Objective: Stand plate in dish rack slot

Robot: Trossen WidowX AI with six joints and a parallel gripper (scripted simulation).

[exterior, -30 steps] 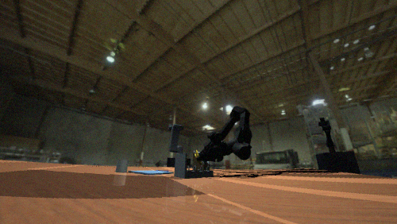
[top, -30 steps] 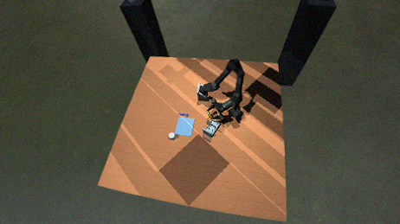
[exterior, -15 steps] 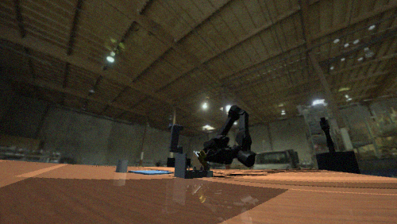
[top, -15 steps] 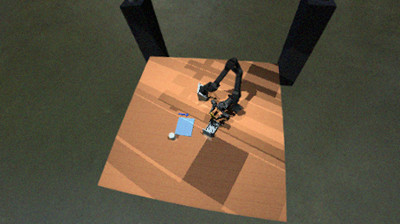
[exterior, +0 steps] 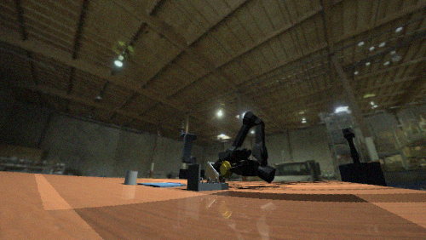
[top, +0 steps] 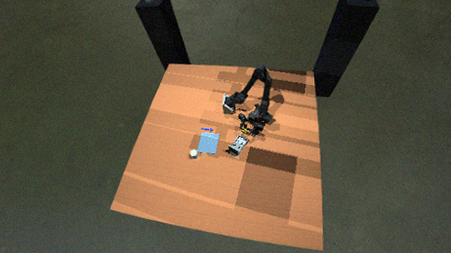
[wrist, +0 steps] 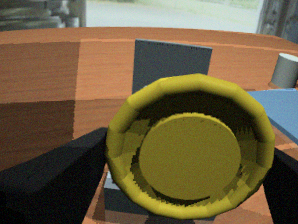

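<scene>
Right now the grey dish rack is 7 cm ahead of my gripper tip, 4 cm below it and 3 cm to the right of it. Round my gripper tip: yellow plate: 1 cm behind; then blue mat: 24 cm to the right, 8 cm ahead, 7 cm below; then blue spoon: 26 cm to the right, 6 cm below, 3 cm behind.
</scene>
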